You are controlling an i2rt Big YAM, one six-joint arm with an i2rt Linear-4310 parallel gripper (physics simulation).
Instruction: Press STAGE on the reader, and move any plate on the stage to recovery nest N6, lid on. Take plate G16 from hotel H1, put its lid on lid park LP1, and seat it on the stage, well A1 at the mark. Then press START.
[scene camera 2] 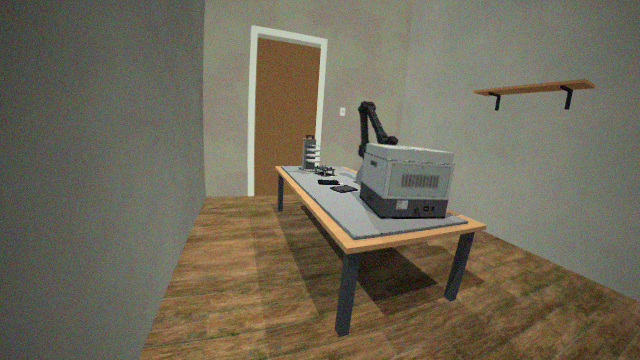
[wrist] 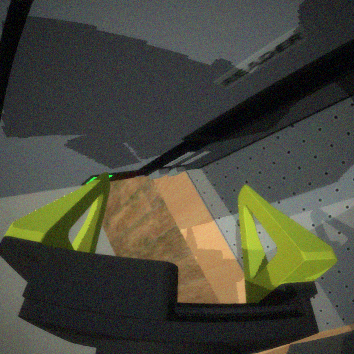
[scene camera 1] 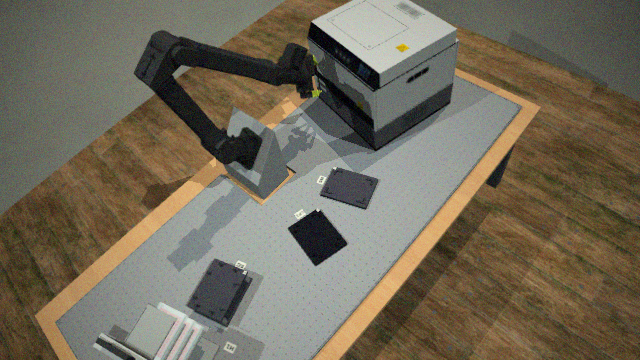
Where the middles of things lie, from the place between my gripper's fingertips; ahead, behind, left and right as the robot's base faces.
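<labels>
My gripper's 4 cm above the plate reader (scene camera 1: 395, 98), 13 cm short of it and 20 cm to the right of it. There's a recovery nest N6 (scene camera 1: 352, 188) that's 18 cm below my hand, 20 cm to the right of it and 30 cm ahead of it. And the LP1 pad (scene camera 1: 317, 236), that one's 18 cm below my hand, 34 cm ahead of it and 40 cm to the right of it.
</labels>
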